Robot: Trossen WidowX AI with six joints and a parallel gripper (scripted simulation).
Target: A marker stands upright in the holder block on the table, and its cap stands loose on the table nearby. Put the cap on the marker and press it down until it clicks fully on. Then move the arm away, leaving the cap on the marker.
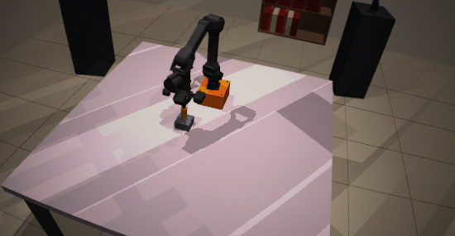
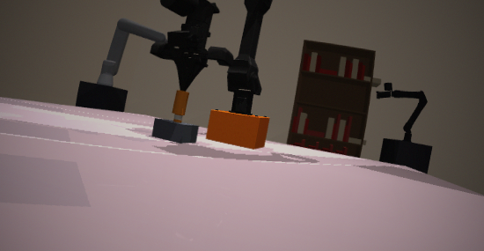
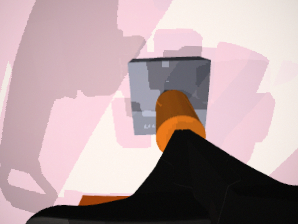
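My gripper tip is now 20 mm above the orange cap. Round my gripper tip: holder block 90 mm below.
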